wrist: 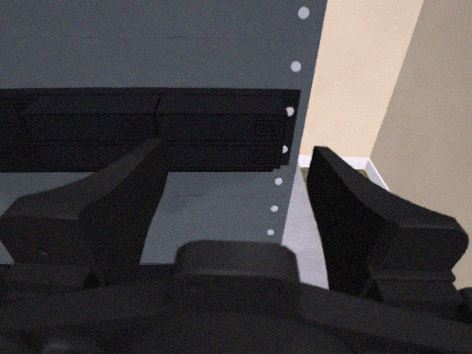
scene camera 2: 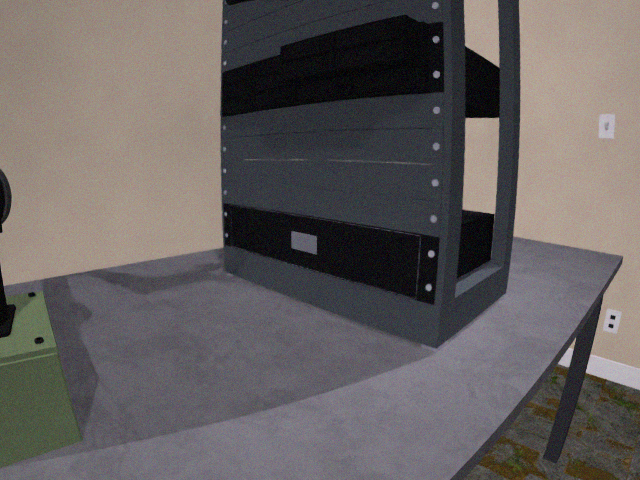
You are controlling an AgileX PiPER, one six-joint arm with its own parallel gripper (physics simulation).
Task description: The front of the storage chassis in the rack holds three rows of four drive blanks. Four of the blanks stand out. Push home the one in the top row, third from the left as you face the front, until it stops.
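Observation:
The black storage chassis (scene camera 2: 336,69) (wrist: 292,127) sits in the rack (scene camera 2: 453,155) (wrist: 150,60). In the wrist view the top-row third blank (wrist: 90,127) is left of centre, with its upper face showing, so it appears to stand out. The rightmost top-row blank (wrist: 215,127) beside it also shows its upper face. In scene camera 2 the blanks merge into a dark, stepped outline. My gripper (wrist: 238,160) is open and empty. Its left finger overlaps the view near the seam between these two blanks, its right finger is beyond the rack's right edge. Contact cannot be told.
A lower black unit (scene camera 2: 361,253) with a grey label is in the rack. The rack stands on the grey table (scene camera 2: 206,351). A green block (scene camera 2: 31,403) carrying part of the black arm is at the left. Walls are behind and to the right.

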